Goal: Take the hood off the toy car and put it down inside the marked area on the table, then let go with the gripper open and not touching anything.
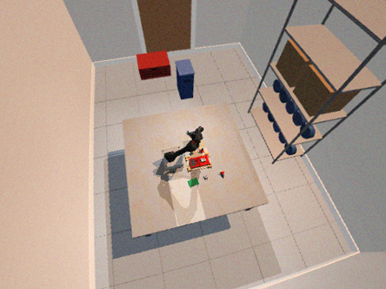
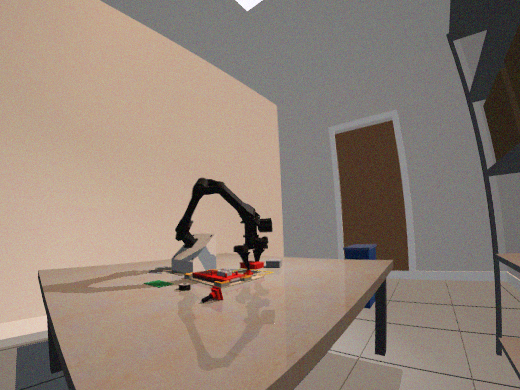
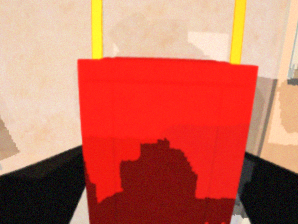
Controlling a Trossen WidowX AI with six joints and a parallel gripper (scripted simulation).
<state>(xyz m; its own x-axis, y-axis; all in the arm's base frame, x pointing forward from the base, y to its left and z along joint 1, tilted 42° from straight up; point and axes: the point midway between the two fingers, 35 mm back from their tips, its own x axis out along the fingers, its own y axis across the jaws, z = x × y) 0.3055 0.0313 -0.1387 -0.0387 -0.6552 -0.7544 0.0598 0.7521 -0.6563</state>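
Right now the black axle peg is 10 cm to the right of my gripper tip and 6 cm ahead of it. The rest, counted from my gripper tip: red hood 1 cm above; green patch 41 cm to the right, 14 cm behind, 3 cm below; black wheel 39 cm to the right, 2 cm below.
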